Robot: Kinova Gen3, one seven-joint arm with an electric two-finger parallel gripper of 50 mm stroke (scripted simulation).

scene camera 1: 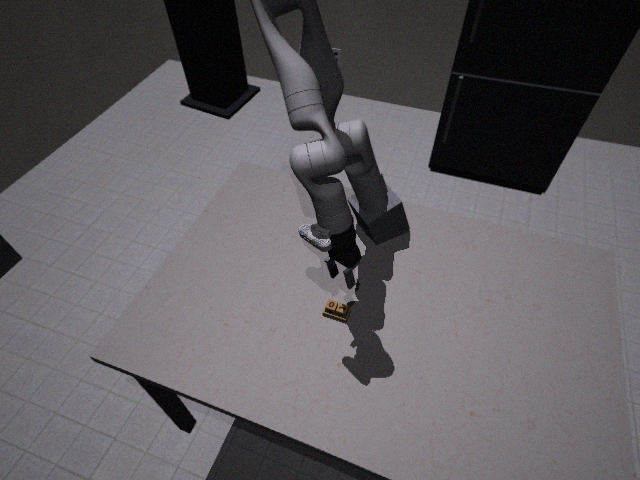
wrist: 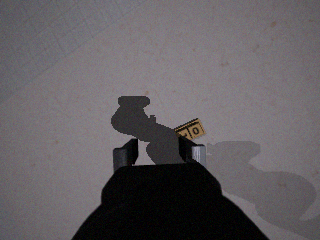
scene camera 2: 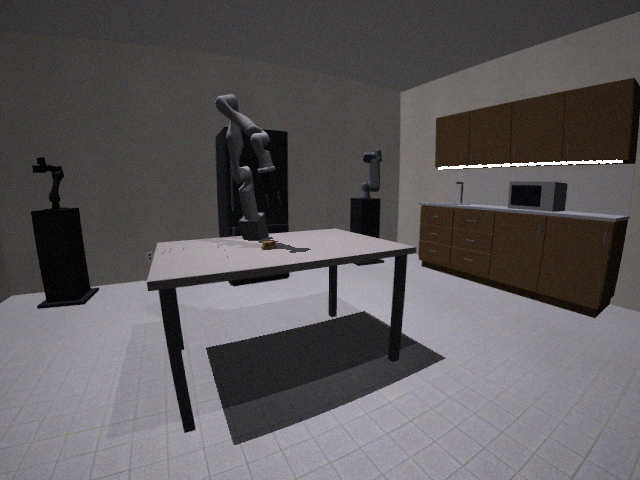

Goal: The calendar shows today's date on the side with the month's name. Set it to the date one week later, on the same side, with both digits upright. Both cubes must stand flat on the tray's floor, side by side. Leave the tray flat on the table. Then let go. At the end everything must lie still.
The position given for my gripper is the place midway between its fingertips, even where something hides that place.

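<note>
You'd find my gripper (scene camera 1: 343, 280) in view, and the wrist view shows my gripper (wrist: 158, 146) as well.
</note>
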